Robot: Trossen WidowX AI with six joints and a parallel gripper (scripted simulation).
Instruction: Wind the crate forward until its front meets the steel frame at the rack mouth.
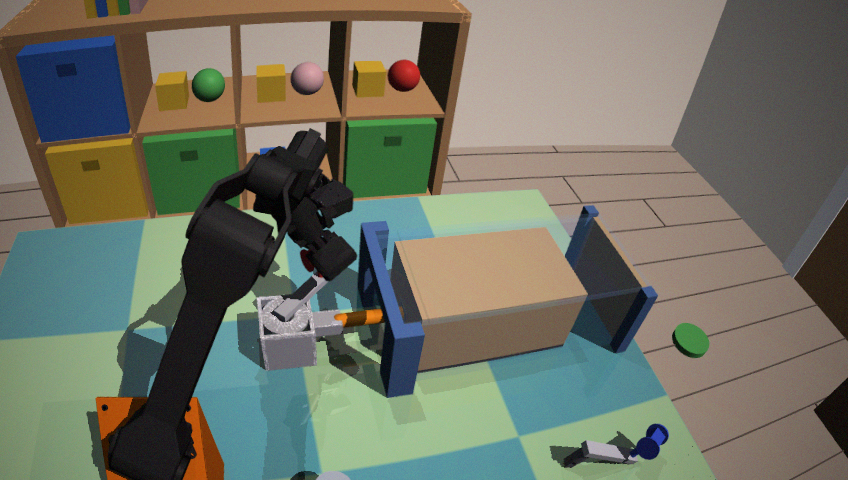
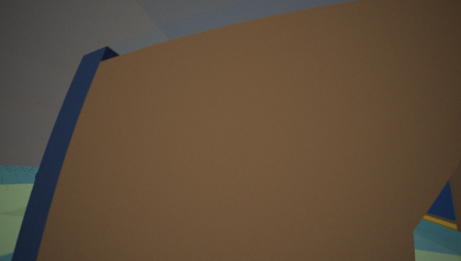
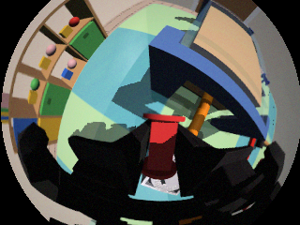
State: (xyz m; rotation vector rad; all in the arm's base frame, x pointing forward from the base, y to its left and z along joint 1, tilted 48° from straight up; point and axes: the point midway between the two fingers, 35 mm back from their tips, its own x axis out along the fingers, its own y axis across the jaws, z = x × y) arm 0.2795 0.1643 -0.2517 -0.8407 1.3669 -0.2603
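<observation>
My gripper tip is 5 cm past the crank handle, 3 cm to the left of it and 3 cm above it. Also, from my gripper tip: blue frame (9 cm to the right, 6 cm ahead, 3 cm below); then red knob (2 cm behind, 1 cm to the right); then grey winch (11 cm behind, 10 cm below, 8 cm to the right).
</observation>
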